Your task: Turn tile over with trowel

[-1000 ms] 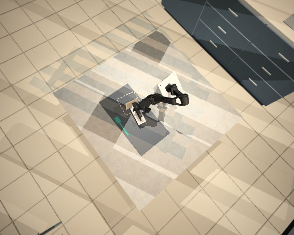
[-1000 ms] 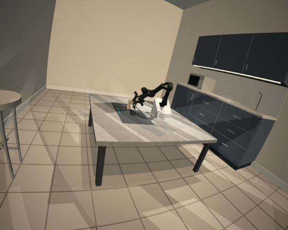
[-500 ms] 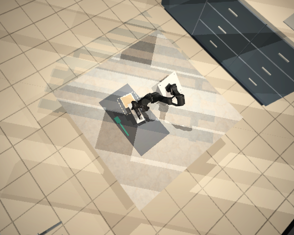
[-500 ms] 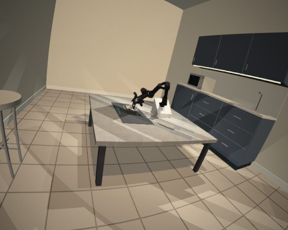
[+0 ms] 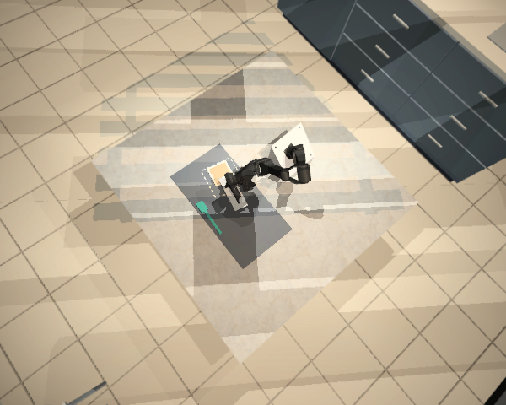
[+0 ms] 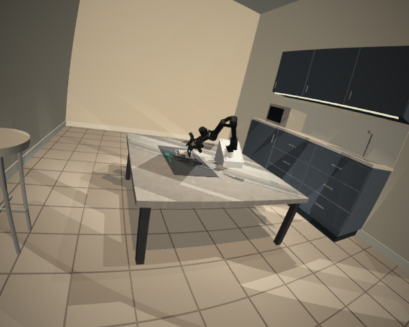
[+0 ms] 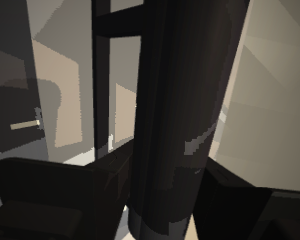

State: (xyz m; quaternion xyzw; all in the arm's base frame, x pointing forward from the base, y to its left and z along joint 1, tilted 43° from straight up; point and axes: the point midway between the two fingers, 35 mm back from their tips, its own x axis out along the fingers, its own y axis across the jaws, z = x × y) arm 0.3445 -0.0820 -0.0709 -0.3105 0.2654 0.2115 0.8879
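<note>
The teal flat tool lies 160 mm ahead of my gripper tip, 10 mm to the left of it and 80 mm below it. Round my gripper tip: trowel (20 mm behind, 10 mm to the left, 10 mm below); tile (60 mm behind, 100 mm to the right, 80 mm below); grey mat (30 mm ahead, 50 mm to the left, 100 mm below).
</note>
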